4 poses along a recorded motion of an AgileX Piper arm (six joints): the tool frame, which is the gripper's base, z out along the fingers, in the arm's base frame.
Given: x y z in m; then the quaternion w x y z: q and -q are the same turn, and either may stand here.
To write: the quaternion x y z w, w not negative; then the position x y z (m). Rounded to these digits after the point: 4 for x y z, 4 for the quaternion.
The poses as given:
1: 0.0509, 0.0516, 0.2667, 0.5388, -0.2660, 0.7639, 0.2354
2: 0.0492, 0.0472, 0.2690, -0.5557, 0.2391, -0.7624, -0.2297
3: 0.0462, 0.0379, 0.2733, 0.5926, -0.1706, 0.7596, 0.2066
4: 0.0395, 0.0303, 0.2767, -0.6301, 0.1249, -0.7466, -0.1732
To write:
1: -0.2660, 0.7639, 0.2354, 0.5388, 0.0509, 0.0516, 0.2667
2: -0.2391, 0.7624, 0.2297, 0.5557, 0.0492, 0.0472, 0.2690
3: -0.1706, 0.7596, 0.2066, 0.5926, 0.0462, 0.0379, 0.2733
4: -0.1249, 0.7466, 0.1732, 0.6301, 0.0395, 0.0303, 0.2767
